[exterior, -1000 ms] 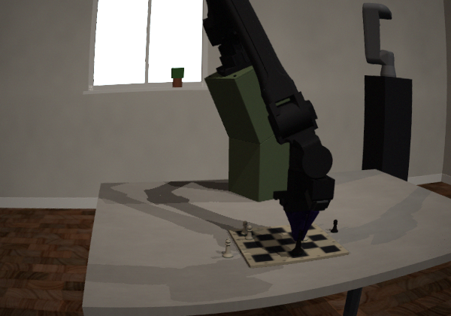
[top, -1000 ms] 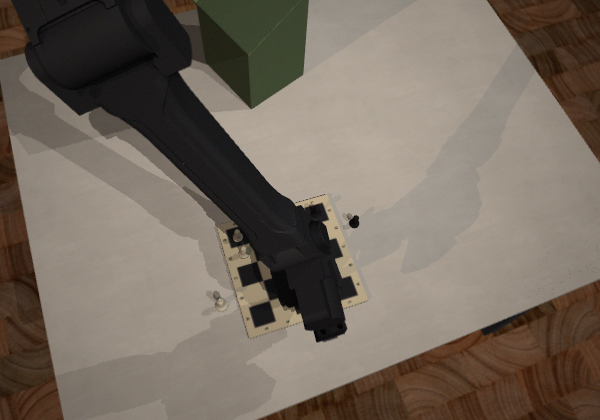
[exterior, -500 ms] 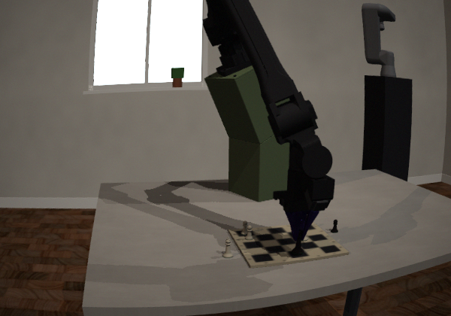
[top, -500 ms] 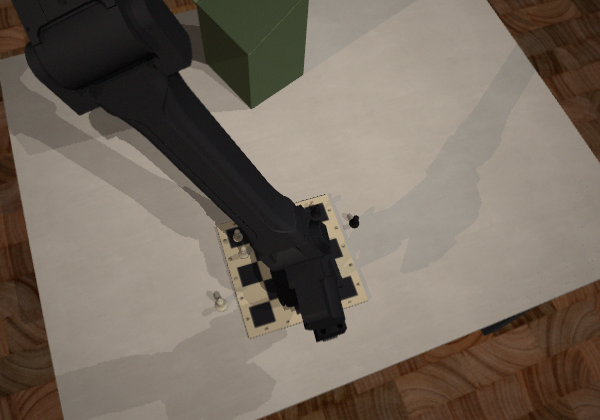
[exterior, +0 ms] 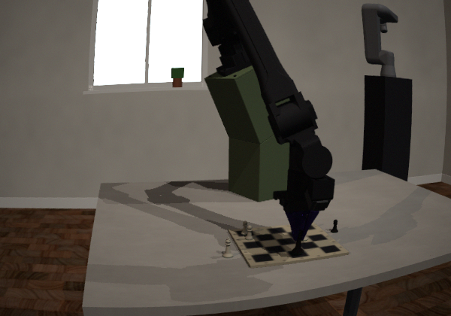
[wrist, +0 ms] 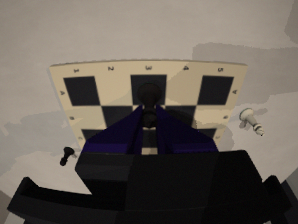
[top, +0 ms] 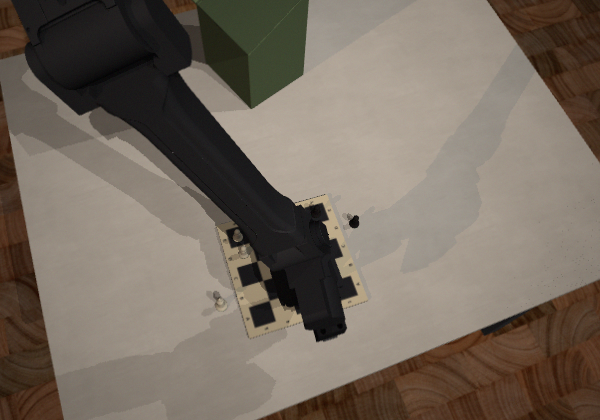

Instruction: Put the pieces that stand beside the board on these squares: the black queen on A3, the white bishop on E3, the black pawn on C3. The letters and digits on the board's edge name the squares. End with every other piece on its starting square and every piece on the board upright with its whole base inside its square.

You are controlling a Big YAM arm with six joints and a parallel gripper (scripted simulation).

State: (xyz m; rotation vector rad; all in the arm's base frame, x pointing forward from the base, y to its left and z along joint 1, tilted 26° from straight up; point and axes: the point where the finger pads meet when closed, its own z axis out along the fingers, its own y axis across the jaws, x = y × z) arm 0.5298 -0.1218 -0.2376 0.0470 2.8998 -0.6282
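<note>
Right now my hand is 10 mm above the black queen. From my hand the other things lie so: chessboard (70 mm behind, 40 mm below, 10 mm to the left); white bishop (140 mm to the right, 40 mm behind, 20 mm below).
</note>
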